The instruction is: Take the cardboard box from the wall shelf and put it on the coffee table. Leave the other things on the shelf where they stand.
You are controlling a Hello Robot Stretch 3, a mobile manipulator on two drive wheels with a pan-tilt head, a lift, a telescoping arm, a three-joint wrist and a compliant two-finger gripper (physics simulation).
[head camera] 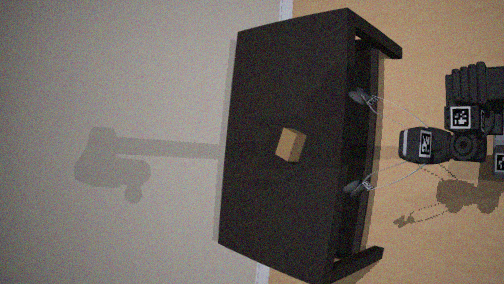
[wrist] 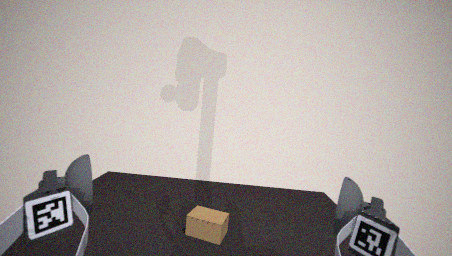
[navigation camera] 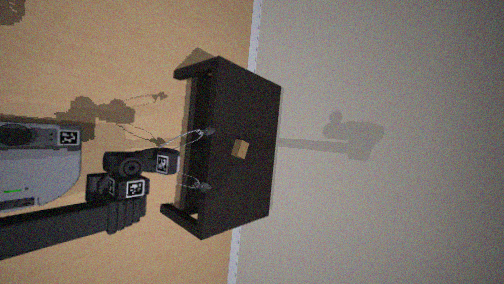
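Pixels of known places: gripper, fingertip midpoint: (head camera: 347,141) (wrist: 216,186) (navigation camera: 212,158); robot's base, origin of the base link: (navigation camera: 14,133).
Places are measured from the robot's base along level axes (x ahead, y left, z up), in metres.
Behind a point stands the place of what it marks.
The cardboard box (head camera: 289,145) {x -0.023, y -0.760, z 0.501 m} (navigation camera: 240,149) {x -0.026, y -0.755, z 0.500 m} (wrist: 206,225) {x -0.024, y -0.746, z 0.489 m} is a small tan block resting on the dark top of the coffee table (head camera: 285,65) {x -0.302, y -0.839, z 0.451 m} (navigation camera: 245,100) {x 0.247, y -0.821, z 0.451 m} (wrist: 135,200) {x 0.202, y -0.925, z 0.451 m}, near its middle. My gripper (head camera: 355,141) {x -0.026, y -0.408, z 0.718 m} (navigation camera: 205,159) {x -0.026, y -0.408, z 0.718 m} (wrist: 216,186) {x -0.026, y -0.408, z 0.718 m} is open, with its two fingertips wide apart and no object between them. In the head and navigation views the fingertips show over the table's near long edge, apart from the box. In the wrist view the box shows lower down, between the two fingers in the picture but farther off. The wall shelf does not show in these views.
A pale wall (head camera: 125,75) {x -0.255, y -1.258, z 0.874 m} (navigation camera: 400,75) {x 0.407, y -1.288, z 1.093 m} (wrist: 300,75) {x -0.383, y -1.252, z 0.932 m} stands behind the table's far long edge, with a shadow on it. The table's legs (head camera: 360,265) {x 0.409, y -0.620, z 0.200 m} (navigation camera: 182,217) {x -0.422, y -0.580, z 0.260 m} stand on the wood floor (head camera: 430,30) {x -0.532, y -0.433, z 0.001 m} (navigation camera: 125,40) {x 0.506, y -0.358, z 0.001 m}. The arm (navigation camera: 55,222) {x -0.090, y -0.043, z 0.825 m} is at the near side.
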